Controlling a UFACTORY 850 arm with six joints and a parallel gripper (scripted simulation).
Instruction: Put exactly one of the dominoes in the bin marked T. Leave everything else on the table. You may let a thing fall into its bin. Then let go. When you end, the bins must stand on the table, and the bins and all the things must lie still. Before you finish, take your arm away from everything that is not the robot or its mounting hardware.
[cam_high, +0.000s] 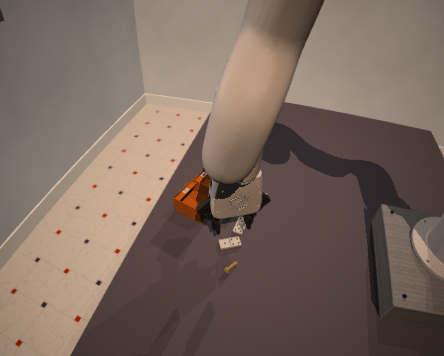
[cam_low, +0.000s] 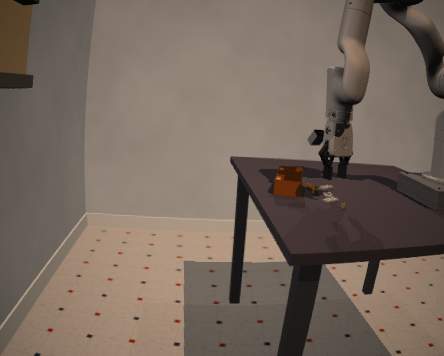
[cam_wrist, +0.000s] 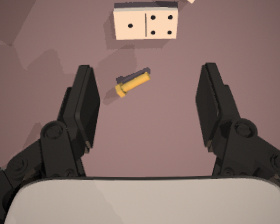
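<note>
Now: the domino 80 mm below my hand. Round my hand: yellow die: 90 mm to the right, 80 mm below, 40 mm ahead; then brass bolt: 80 mm below, 60 mm to the left, 20 mm behind; then orange cylinder: 150 mm to the right, 80 mm below, 40 mm ahead.
</note>
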